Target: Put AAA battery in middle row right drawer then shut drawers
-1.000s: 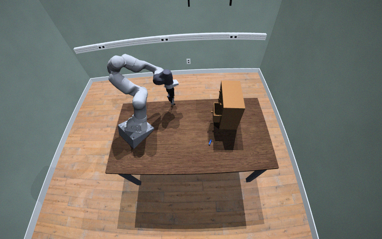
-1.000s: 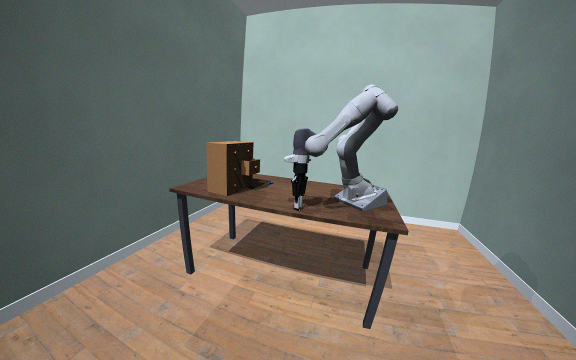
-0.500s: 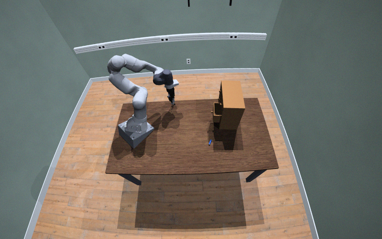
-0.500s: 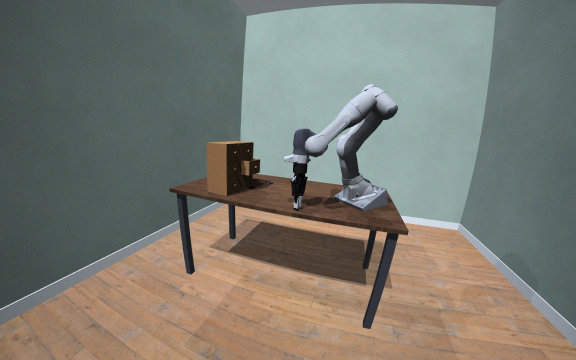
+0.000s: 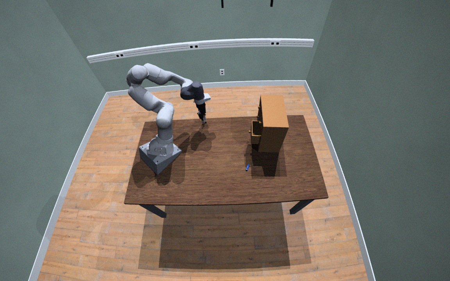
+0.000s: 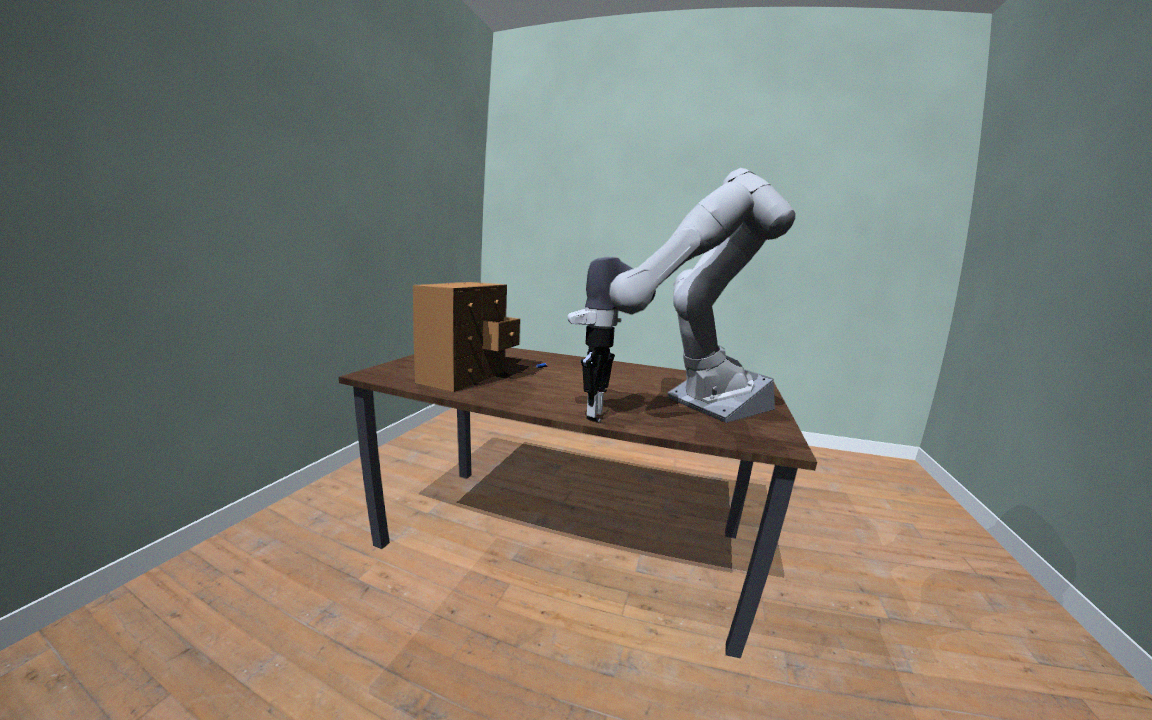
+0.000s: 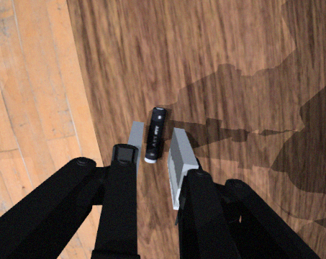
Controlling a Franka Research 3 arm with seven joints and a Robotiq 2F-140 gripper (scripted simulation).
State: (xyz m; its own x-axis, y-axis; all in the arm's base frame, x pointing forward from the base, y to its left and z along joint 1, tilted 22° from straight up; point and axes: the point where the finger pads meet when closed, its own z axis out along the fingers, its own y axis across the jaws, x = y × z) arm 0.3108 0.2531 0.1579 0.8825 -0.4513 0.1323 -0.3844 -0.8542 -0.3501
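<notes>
The AAA battery is 50 mm below my hand. From my hand the other things lie so: small blue cylinder (320 mm ahead, 500 mm to the right, 40 mm below).
</notes>
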